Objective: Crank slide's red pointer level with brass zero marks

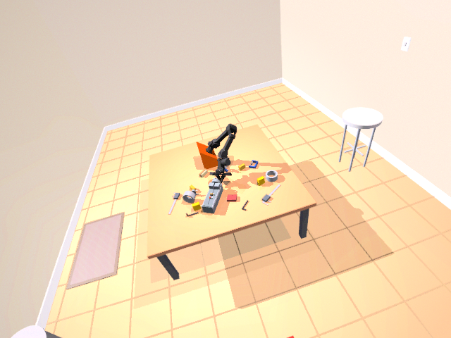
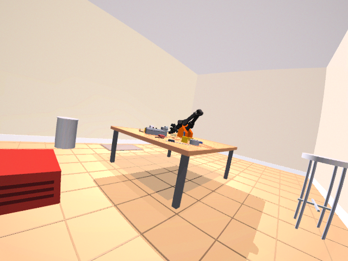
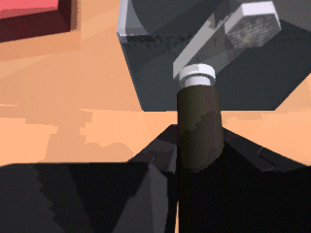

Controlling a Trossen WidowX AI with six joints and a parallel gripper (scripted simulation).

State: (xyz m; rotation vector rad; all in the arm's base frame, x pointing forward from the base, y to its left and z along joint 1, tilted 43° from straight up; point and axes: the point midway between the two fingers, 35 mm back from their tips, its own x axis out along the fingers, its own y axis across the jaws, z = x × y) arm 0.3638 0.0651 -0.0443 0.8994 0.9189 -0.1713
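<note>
Right now my gripper tip is 3 cm below the dark crank handle, 2 cm past it and 1 cm to the right of it. From my gripper tip the other things lie so: red pointer (17 cm ahead, 11 cm to the right, 4 cm above); then red block (17 cm ahead, 5 cm to the left, 3 cm below).
</note>
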